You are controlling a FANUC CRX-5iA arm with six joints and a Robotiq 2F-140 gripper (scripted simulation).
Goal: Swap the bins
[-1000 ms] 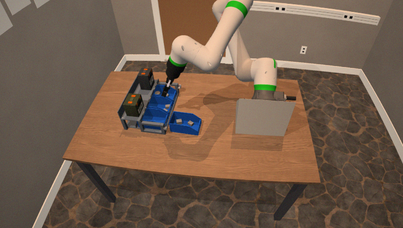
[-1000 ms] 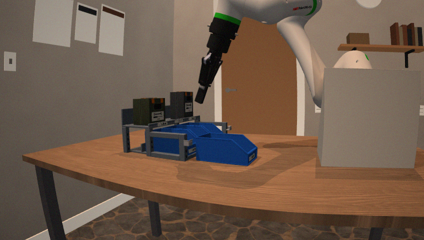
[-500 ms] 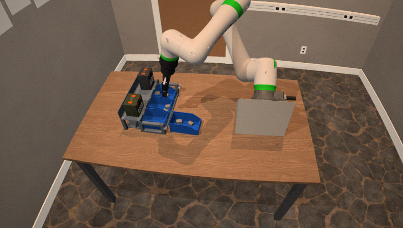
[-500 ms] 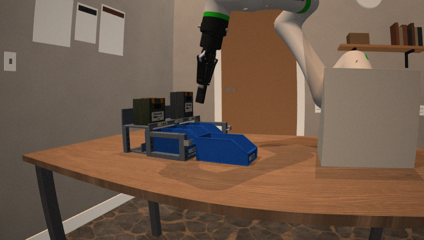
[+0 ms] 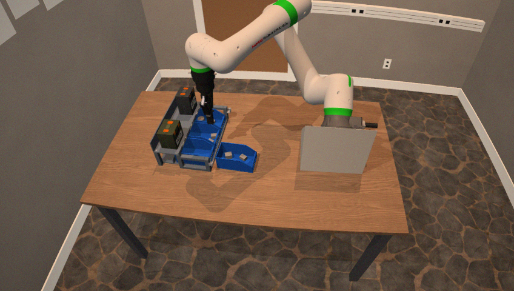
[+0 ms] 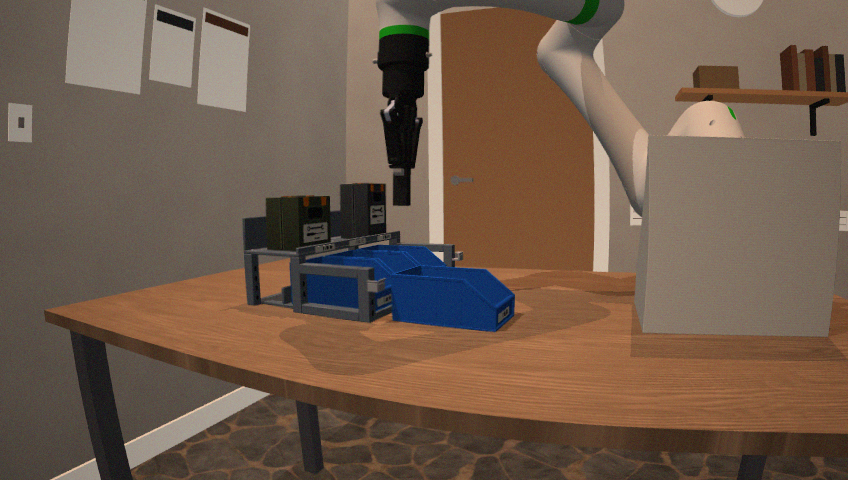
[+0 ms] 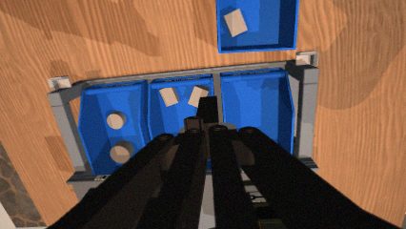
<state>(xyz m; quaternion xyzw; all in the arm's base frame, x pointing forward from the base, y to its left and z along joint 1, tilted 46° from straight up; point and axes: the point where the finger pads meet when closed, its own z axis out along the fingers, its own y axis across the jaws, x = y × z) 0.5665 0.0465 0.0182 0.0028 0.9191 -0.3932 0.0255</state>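
Right now my hand is 150 mm past the tan part, 50 mm to the right of it and 200 mm above it. Round my hand: black box: 180 mm ahead, 170 mm to the right, 50 mm below; grey shelf: 110 mm ahead, 50 mm to the right, 140 mm below.
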